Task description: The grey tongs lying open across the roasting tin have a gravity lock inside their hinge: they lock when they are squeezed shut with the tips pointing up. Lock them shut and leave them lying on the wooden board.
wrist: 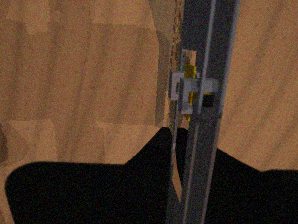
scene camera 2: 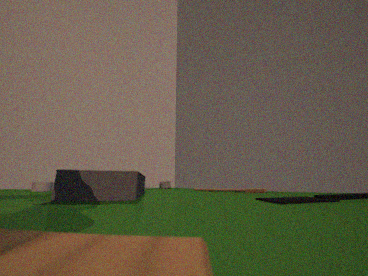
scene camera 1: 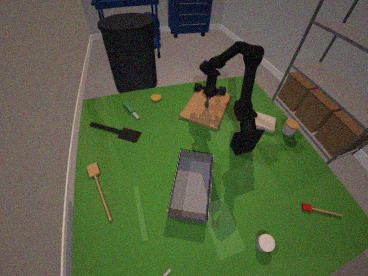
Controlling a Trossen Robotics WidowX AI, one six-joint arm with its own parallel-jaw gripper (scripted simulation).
Labels:
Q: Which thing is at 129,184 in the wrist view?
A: My gripper.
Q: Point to a grey roasting tin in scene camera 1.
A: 190,197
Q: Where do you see a wooden board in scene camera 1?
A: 195,111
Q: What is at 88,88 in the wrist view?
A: A wooden board.

